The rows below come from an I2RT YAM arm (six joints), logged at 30 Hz.
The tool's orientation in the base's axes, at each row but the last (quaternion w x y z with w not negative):
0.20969 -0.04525 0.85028 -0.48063
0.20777 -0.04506 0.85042 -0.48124
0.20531 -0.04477 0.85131 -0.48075
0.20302 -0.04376 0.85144 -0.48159
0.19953 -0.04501 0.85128 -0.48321
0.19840 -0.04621 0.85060 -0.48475
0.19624 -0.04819 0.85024 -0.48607
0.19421 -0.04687 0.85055 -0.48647
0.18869 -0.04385 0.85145 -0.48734
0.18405 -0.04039 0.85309 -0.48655
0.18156 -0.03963 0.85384 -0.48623
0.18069 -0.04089 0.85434 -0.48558
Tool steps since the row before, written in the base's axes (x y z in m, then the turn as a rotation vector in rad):
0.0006 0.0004 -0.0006 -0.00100 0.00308 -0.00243
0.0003 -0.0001 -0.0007 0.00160 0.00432 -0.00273
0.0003 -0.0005 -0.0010 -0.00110 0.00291 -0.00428
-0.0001 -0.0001 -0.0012 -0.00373 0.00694 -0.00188
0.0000 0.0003 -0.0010 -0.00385 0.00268 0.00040
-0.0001 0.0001 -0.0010 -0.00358 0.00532 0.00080
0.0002 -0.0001 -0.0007 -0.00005 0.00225 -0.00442
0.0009 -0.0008 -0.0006 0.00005 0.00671 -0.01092
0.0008 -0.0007 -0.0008 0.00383 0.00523 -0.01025
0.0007 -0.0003 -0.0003 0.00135 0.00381 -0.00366
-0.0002 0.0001 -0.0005 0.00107 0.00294 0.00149
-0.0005 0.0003 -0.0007 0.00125 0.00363 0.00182
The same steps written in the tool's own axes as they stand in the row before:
-0.0005 0.0008 0.0002 0.00081 0.00355 -0.00177
0.0000 0.0006 0.0005 -0.00180 0.00478 -0.00159
0.0002 0.0006 0.0010 0.00152 0.00500 -0.00082
0.0005 0.0009 0.0006 0.00210 0.00482 -0.00616
0.0002 0.0010 0.0002 0.00269 0.00063 -0.00381
0.0004 0.0009 0.0003 0.00161 0.00172 -0.00602
0.0000 0.0006 0.0005 0.00070 0.00491 0.00015
-0.0004 0.0002 0.0013 0.00126 0.01275 -0.00048
-0.0003 0.0004 0.0012 -0.00204 0.01182 0.00179
-0.0005 0.0002 0.0006 -0.00119 0.00524 -0.00095
0.0003 0.0005 0.0001 -0.00212 0.00040 -0.00271
0.0006 0.0007 -0.0001 -0.00254 0.00050 -0.00337

